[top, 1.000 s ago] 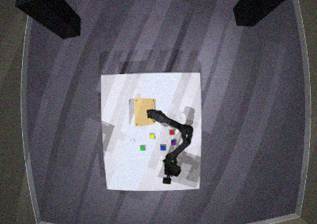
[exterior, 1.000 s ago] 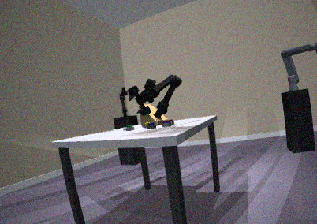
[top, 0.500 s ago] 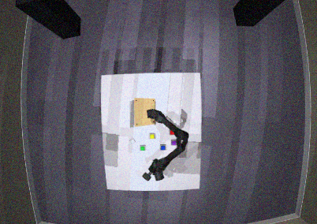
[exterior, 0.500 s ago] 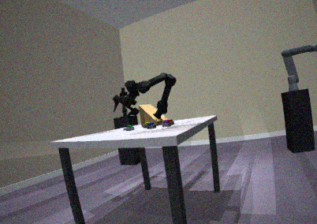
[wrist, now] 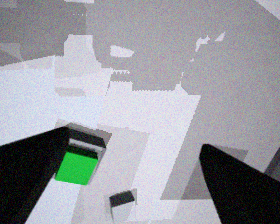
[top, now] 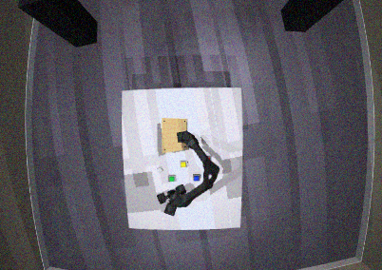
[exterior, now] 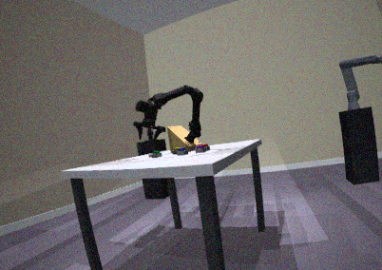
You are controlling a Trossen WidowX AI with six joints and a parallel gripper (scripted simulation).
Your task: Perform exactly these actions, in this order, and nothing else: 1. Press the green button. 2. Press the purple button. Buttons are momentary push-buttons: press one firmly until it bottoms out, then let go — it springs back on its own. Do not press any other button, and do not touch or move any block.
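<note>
The green button is 70 mm behind my gripper tip, 10 mm to the left of it and 70 mm below it. Round my gripper tip: blue button (60 mm behind, 190 mm to the left, 70 mm below); then yellow button (170 mm behind, 110 mm to the left, 70 mm below); then purple button (90 mm behind, 290 mm to the left, 70 mm below).
</note>
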